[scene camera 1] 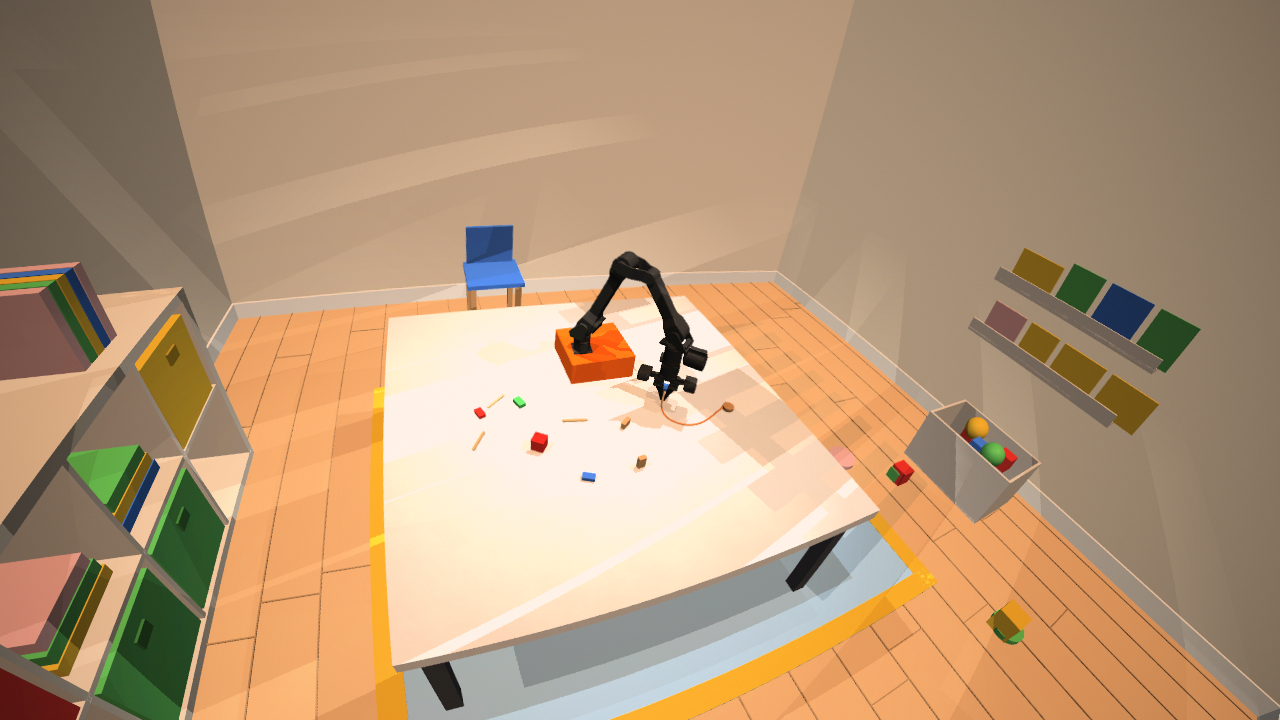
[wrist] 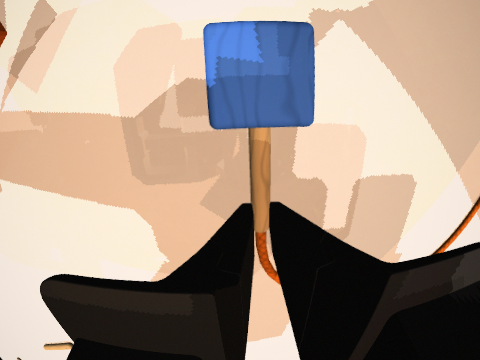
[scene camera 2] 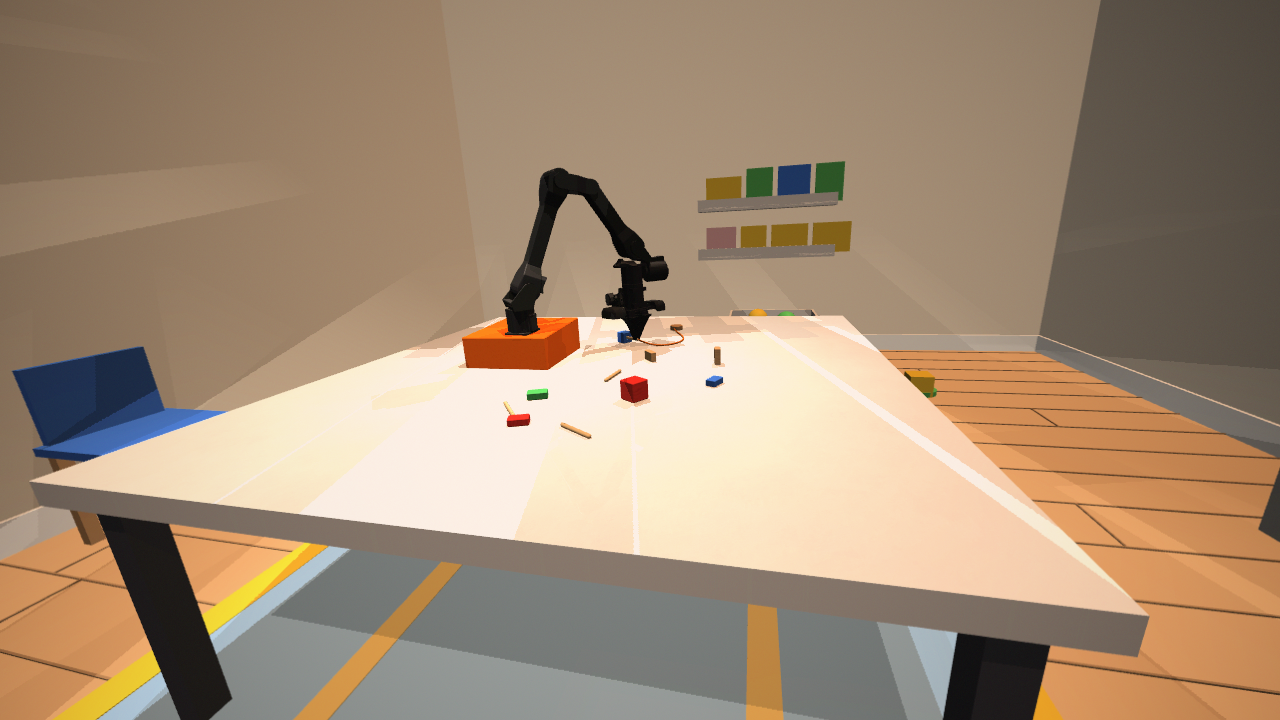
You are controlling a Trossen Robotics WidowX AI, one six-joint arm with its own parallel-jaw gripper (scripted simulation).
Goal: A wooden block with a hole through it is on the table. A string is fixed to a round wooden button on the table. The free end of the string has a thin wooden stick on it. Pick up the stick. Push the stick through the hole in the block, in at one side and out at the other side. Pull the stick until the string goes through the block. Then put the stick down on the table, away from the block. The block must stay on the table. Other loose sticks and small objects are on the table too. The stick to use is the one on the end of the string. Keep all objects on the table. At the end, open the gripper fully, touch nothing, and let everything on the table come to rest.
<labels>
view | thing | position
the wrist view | my gripper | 260, 212
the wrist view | thin wooden stick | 259, 139
</labels>
